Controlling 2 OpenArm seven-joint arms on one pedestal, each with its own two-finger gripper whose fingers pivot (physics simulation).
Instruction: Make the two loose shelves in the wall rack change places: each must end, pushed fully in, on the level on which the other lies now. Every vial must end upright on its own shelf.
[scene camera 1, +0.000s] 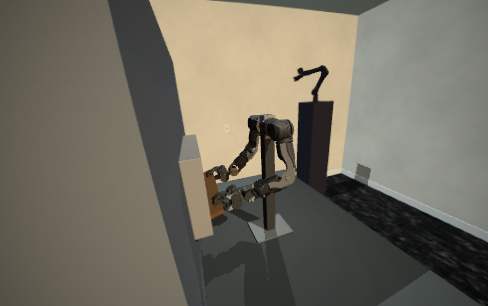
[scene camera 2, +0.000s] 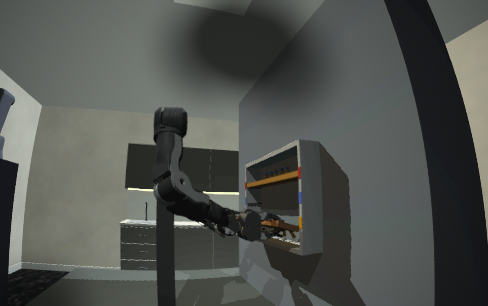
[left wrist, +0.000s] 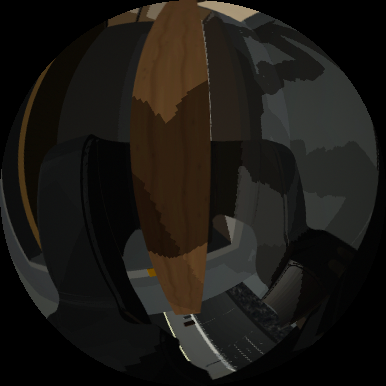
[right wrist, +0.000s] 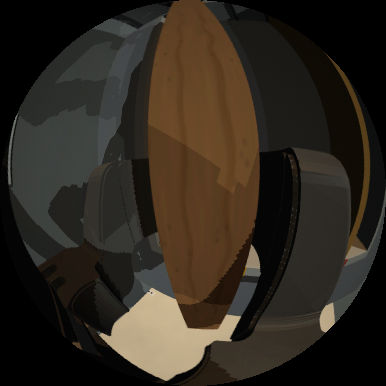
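Observation:
The wall rack (scene camera 1: 195, 200) (scene camera 2: 311, 200) holds the upper loose shelf (scene camera 2: 272, 180) at its red marks, with several dark vials standing on it. The lower loose shelf (scene camera 1: 211, 187) (scene camera 2: 273, 224) (left wrist: 172, 60) (right wrist: 205, 75) stands out in front of the rack, near the yellow-mark level. I cannot tell whether it is fully out. Its vials do not show, so their stance cannot be told. My left gripper (scene camera 1: 216, 201) (left wrist: 169, 185) is shut on this shelf's front board towards one end. My right gripper (scene camera 1: 209, 174) (right wrist: 205, 195) is shut on the same board towards the other end.
Red, blue and yellow marks (scene camera 2: 301, 223) run down the rack's front edge. The blue-mark level between the shelves shows no shelf. The rack hangs on a grey wall (scene camera 2: 370, 150). A dark pillar (scene camera 1: 315, 145) with a small arm stands behind the robot, and kitchen cabinets (scene camera 2: 170, 247) stand beyond it.

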